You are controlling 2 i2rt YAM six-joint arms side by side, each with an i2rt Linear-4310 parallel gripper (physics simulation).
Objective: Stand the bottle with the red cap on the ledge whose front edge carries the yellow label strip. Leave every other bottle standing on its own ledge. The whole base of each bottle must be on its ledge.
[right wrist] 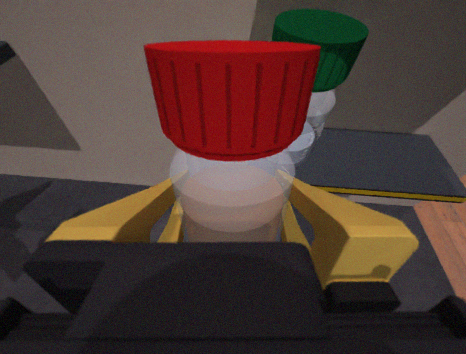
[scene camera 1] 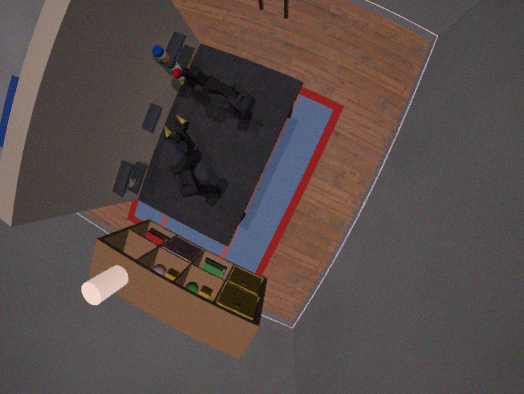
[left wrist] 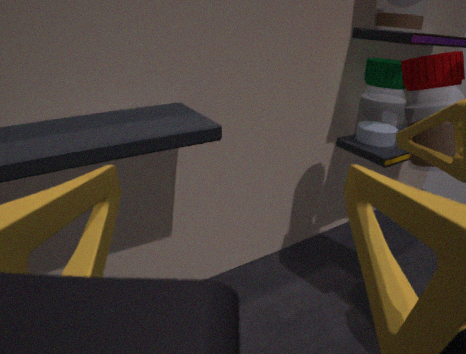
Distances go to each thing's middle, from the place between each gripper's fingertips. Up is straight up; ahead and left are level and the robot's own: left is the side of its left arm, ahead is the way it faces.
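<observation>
The green-capped bottle [right wrist: 341, 37] is 120 mm ahead of my left hand, 30 mm below it and 310 mm to the right of it. From that same left hand, you'd find the yellow-label ledge [left wrist: 376, 156] 380 mm to the right of it, 120 mm ahead of it and 90 mm below it.
Taking my right hand instead, the bottle is 50 mm to the right of it, 70 mm ahead of it and 10 mm above it, while the ledge is 60 mm ahead of that hand, 120 mm to the right of it and 50 mm below it.
</observation>
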